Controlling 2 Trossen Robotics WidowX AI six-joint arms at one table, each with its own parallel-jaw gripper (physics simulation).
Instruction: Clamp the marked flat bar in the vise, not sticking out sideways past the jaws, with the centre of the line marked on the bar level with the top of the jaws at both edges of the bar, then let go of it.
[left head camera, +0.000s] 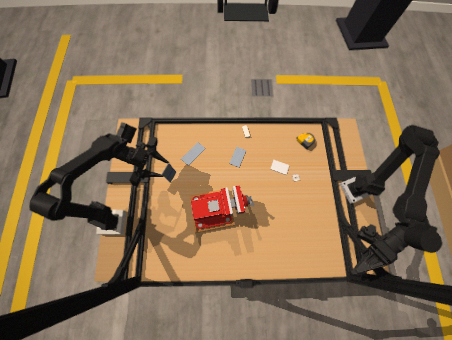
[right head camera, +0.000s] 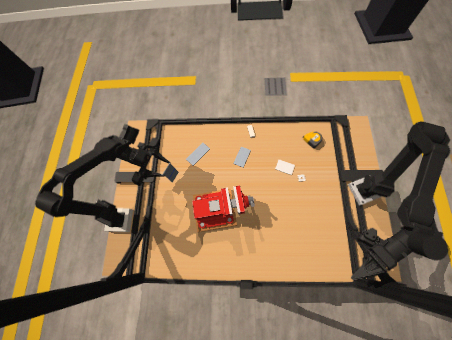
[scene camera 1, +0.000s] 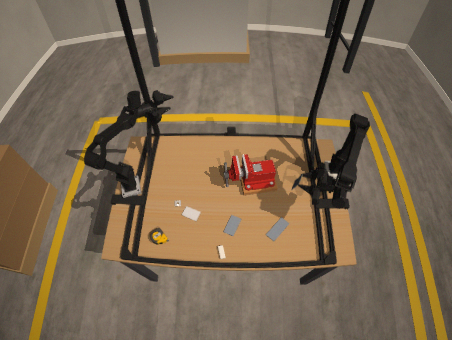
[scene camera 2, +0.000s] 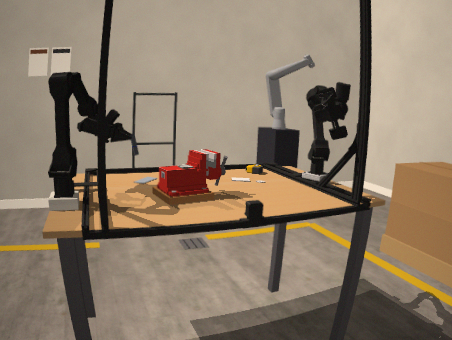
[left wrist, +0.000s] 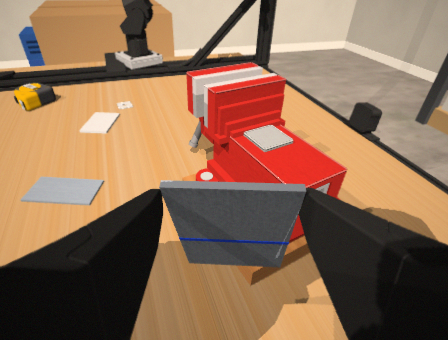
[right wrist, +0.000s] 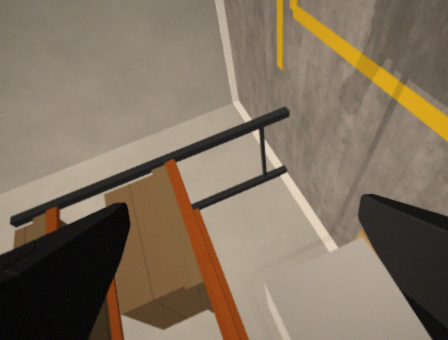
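Seen in the pictures: left gripper, fingertip midpoint: (left head camera: 166, 169) (right head camera: 167, 169) (scene camera 1: 299, 180) (scene camera 2: 132, 137) (left wrist: 231, 199); right gripper, fingertip midpoint: (left head camera: 354, 272) (right head camera: 352, 278) (scene camera 1: 171, 102) (scene camera 2: 326, 117) (right wrist: 244, 209); left arm's base, link origin: (left head camera: 109, 221) (right head camera: 116, 219) (scene camera 1: 334, 168) (scene camera 2: 63, 194); right arm's base, link origin: (left head camera: 356, 188) (right head camera: 366, 189) (scene camera 1: 130, 185) (scene camera 2: 316, 173) (left wrist: 138, 53).
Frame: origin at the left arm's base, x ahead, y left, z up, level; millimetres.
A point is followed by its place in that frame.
The marked flat bar (left head camera: 169, 173) @[x 267, y 166, z 137 mm] (right head camera: 171, 173) @[x 268, y 167, z 135 mm] (scene camera 1: 297, 181) @[x 266, y 171, z 147 mm] (scene camera 2: 135, 146) @[x 270, y 164, z 130 mm] (left wrist: 232, 215) @[x 261, y 172, z 153 mm] is grey, with a blue line across it nearer its lower end in the left wrist view. My left gripper (left wrist: 231, 199) @[x 261, y 173, z 162 mm] is shut on its side edges and holds it nearly upright above the table, left of the vise in the left head view. The red vise (left head camera: 201, 210) @[x 387, y 36, z 67 mm] (right head camera: 202, 210) @[x 387, y 34, z 67 mm] (scene camera 1: 267, 173) @[x 386, y 81, z 65 mm] (scene camera 2: 181, 181) @[x 411, y 13, z 27 mm] (left wrist: 300, 157) @[x 391, y 37, z 67 mm] has pale jaw faces with a gap between them. My right gripper (scene camera 1: 171, 103) @[x 850, y -183, z 269 mm] (right wrist: 244, 209) @[x 850, y -183, z 269 mm] is open and empty, away from the vise.
Two grey plates (left head camera: 193, 153) @[x 334, y 323, z -34 mm] (left head camera: 238, 157) @[x 547, y 303, z -34 mm], a white plate (left head camera: 280, 167) @[x 743, y 251, z -32 mm], a small white block (left head camera: 246, 131) @[x 590, y 437, z -25 mm], a small white piece (left head camera: 296, 177) @[x 819, y 202, z -34 mm] and a yellow tape measure (left head camera: 306, 140) @[x 872, y 376, z 1 mm] lie on the table beyond the vise. A black frame (left head camera: 240, 120) @[x 562, y 495, z -19 mm] borders the work area.
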